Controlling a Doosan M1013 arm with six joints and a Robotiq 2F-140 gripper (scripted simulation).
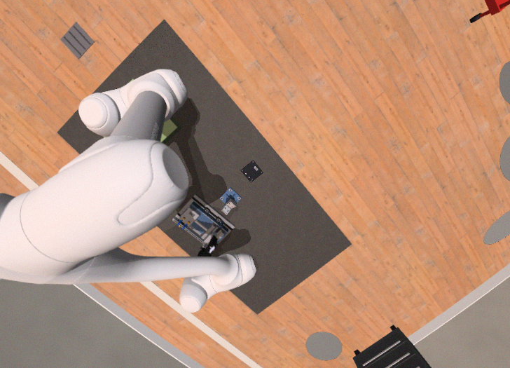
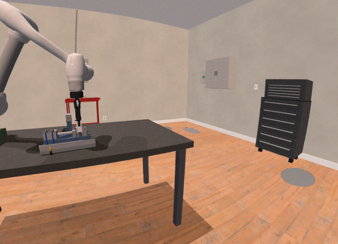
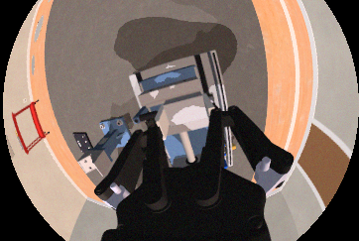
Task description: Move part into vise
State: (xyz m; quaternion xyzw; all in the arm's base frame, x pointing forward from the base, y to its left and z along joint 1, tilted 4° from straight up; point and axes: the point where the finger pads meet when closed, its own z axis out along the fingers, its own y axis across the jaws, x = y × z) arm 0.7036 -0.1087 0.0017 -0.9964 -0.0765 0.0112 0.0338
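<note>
Right now the part is 3 cm below my hand. From my hand the other things lie so: black infeed plate 40 cm to the left, 13 cm behind, 11 cm below.
</note>
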